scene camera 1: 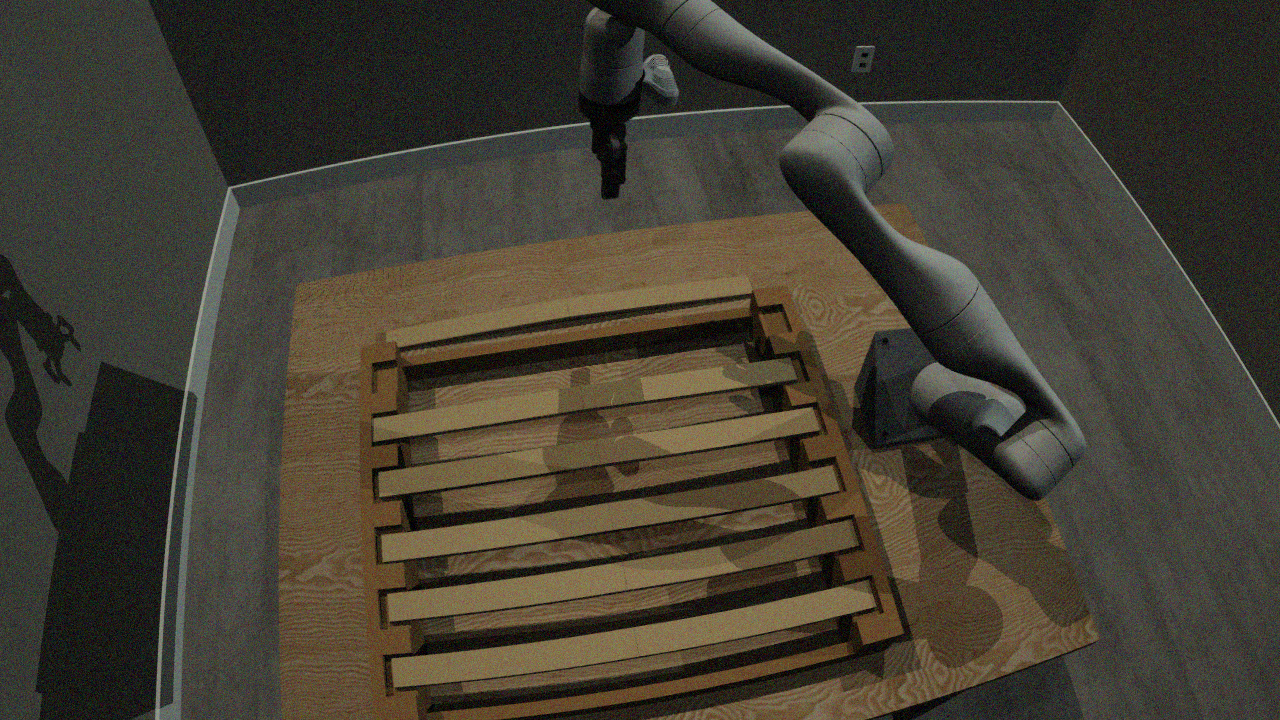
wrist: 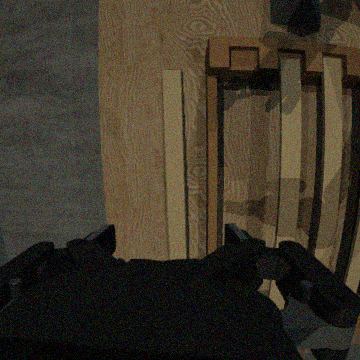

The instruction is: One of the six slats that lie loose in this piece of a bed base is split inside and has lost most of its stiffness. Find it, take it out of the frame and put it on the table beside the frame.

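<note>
One pale slat (scene camera 1: 568, 311) (wrist: 175, 150) lies outside the wooden frame (scene camera 1: 384, 513) (wrist: 212, 150), beside its back rail and roughly parallel to it. In the wrist view a strip of table shows between them; the slat's near end is hidden by the gripper. The frame's rearmost pair of notches is empty. The other slats, the rearmost of them (scene camera 1: 698, 385) (wrist: 291, 135) next to the empty notches, lie across the frame with their ends in notches. My gripper (scene camera 1: 610, 192) (wrist: 169, 236) is wide open and empty, above the loose slat and apart from it. No split can be seen.
The wooden table (scene camera 1: 326, 501) (wrist: 132, 150) extends past the frame at the back, left and right. Its back edge runs beyond the loose slat, with grey floor (scene camera 1: 429, 210) (wrist: 47, 125) behind. The arm's base (scene camera 1: 887, 402) stands right of the frame. Arm shadows cross several slats.
</note>
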